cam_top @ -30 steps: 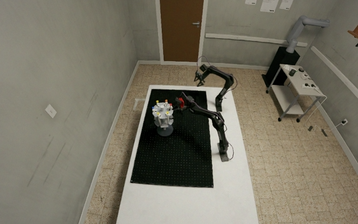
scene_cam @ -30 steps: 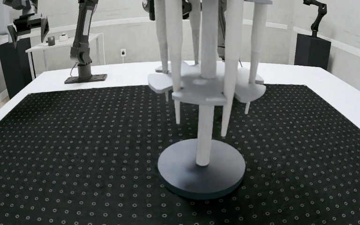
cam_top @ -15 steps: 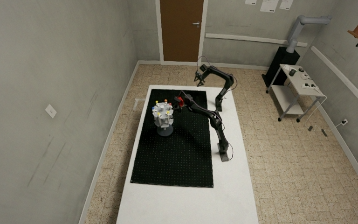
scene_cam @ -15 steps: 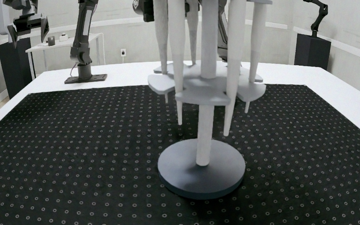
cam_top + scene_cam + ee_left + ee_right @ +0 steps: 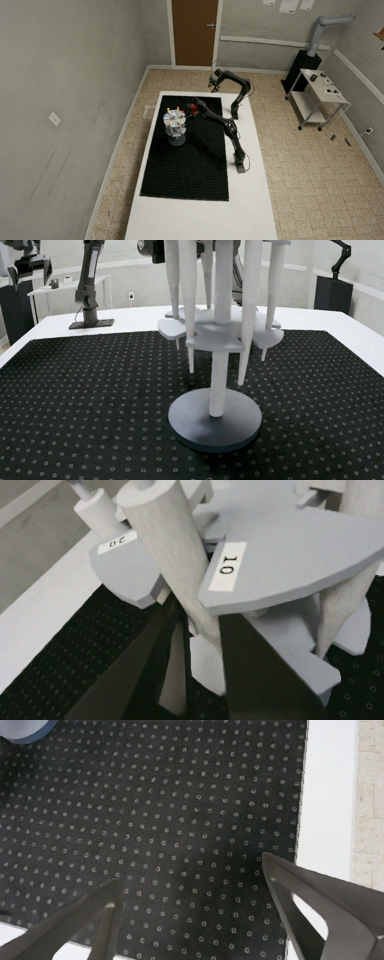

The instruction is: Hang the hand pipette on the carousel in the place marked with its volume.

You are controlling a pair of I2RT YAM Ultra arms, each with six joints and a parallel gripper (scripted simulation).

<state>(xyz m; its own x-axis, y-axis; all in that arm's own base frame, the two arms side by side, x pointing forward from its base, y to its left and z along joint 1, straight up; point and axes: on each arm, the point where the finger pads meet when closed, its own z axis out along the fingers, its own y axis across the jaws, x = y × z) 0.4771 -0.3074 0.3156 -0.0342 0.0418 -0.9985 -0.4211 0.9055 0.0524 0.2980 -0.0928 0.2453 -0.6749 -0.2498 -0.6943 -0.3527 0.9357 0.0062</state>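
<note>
Right now the white pipette is 2 cm ahead of my left hand and 2 cm below it.
</note>
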